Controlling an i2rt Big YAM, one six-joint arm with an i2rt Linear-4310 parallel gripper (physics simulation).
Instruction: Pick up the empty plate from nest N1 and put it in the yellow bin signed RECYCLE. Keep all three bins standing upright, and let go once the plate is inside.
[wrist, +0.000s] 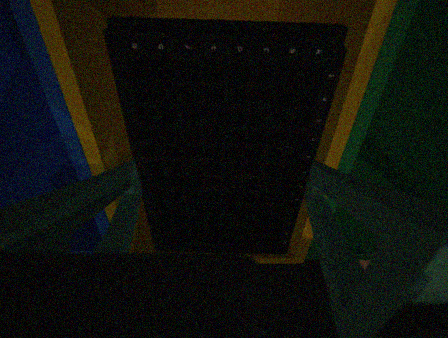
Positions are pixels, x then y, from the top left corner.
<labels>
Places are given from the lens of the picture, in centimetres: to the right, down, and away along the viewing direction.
black plate (224, 118): 0, -2, 11
green bin (390, 144): 18, -3, 28
The marked spots on the black plate and the green bin are 25 cm apart.
</labels>
